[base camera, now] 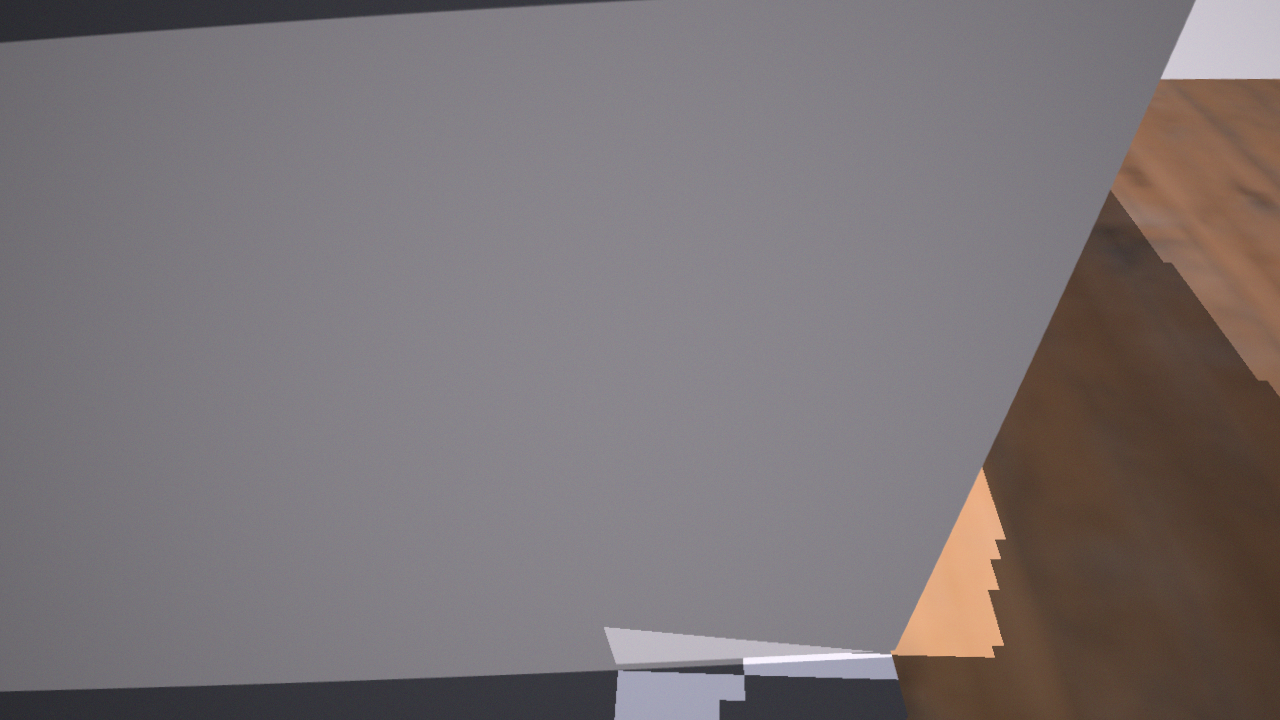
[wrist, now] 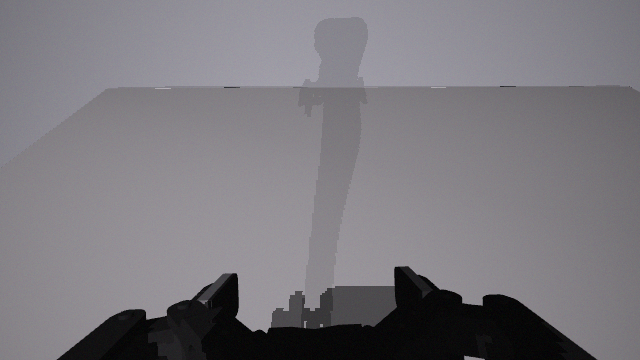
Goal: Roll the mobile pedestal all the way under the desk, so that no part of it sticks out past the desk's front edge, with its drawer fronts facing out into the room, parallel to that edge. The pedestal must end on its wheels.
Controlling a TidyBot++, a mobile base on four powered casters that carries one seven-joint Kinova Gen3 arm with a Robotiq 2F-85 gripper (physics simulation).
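The pedestal's flat grey face (base camera: 537,340) fills most of the base camera view, very close. Dark bands run along its top and bottom, and its right edge slants. Its wheels do not show, and the pedestal cannot be made out in the wrist view. The pale desk top (wrist: 150,200) spreads across the wrist view, its far edge level across the upper part. The desk's front edge and legs are out of view, so how far under the pedestal stands cannot be told. My gripper (wrist: 316,287) is open and empty above the desk top.
Wooden floor (base camera: 1190,501), partly in shadow, shows right of the pedestal. A pale wall stands at the upper right (base camera: 1239,35) and behind the desk (wrist: 150,40). The arm's shadow falls over the desk top and wall.
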